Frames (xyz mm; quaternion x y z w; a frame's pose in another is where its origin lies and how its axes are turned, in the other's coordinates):
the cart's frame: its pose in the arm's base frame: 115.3 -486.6 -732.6 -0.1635 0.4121 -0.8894 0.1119
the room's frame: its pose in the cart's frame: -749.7 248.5 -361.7 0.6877 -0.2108 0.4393 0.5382
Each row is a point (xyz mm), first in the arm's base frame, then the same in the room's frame.
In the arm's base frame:
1: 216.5 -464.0 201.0
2: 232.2 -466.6 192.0
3: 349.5 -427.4 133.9
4: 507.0 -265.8 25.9
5: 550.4 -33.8 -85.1
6: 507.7 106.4 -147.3
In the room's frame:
1: 1050.5 215.1 1183.9
2: 1046.1 225.0 1169.1
3: 966.8 307.3 1094.3
4: 751.4 413.3 1024.0
5: 490.9 421.5 1033.5
6: 346.3 367.0 1072.0

